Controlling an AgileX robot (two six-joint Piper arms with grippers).
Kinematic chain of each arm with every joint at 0, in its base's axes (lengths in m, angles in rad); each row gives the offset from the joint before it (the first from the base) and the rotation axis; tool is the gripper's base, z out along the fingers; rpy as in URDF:
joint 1: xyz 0 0 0.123 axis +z
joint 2: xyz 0 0 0 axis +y
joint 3: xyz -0.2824 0 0.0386 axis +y
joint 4: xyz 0.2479 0 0.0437 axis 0.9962 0 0.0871
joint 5: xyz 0 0 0 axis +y
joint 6: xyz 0.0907 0 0.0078 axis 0.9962 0 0.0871
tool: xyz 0 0 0 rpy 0 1.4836 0
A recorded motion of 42 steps. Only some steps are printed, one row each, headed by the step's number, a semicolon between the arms.
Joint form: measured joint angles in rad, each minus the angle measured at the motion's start. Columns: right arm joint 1, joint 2, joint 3, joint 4, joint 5, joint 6; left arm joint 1, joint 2, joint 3, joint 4, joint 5, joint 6.
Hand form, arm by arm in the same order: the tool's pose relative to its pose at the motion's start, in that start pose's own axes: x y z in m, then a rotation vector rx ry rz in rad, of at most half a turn. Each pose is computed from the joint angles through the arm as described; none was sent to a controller.
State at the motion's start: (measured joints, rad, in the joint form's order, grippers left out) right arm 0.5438 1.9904 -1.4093 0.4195 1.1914 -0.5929; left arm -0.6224 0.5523 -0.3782 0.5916 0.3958 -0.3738
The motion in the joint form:
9: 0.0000 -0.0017 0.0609 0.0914 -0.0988 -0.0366; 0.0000 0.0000 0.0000 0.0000 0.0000 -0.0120
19: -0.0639 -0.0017 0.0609 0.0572 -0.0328 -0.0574; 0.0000 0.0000 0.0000 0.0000 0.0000 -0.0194
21: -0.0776 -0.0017 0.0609 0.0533 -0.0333 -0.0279; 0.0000 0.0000 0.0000 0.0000 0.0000 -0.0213
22: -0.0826 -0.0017 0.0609 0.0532 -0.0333 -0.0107; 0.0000 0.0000 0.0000 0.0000 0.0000 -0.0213
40: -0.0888 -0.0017 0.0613 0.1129 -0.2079 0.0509; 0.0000 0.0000 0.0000 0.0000 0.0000 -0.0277
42: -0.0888 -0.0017 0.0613 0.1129 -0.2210 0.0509; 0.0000 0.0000 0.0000 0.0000 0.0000 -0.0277
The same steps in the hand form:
9: 0.0000 0.0005 0.0124 -0.0327 -0.0788 0.0256; 0.0000 0.0000 0.0000 0.0000 0.0000 -0.0120
19: 0.0140 -0.0186 0.0036 -0.0412 -0.0337 0.0467; 0.0000 0.0000 0.0000 0.0000 0.0000 -0.0194
21: 0.0160 -0.0232 0.0017 -0.0374 -0.0368 0.0871; 0.0000 0.0000 0.0000 0.0000 0.0000 -0.0213
22: 0.0167 -0.0247 0.0010 -0.0372 -0.0384 0.1089; 0.0000 0.0000 0.0000 0.0000 0.0000 -0.0213
40: 0.0027 -0.0338 -0.0017 0.0219 -0.2110 0.2088; 0.0000 0.0000 0.0000 0.0000 0.0000 -0.0277
42: 0.0019 -0.0346 -0.0019 0.0298 -0.2215 0.2094; 0.0000 0.0000 0.0000 0.0000 0.0000 -0.0277

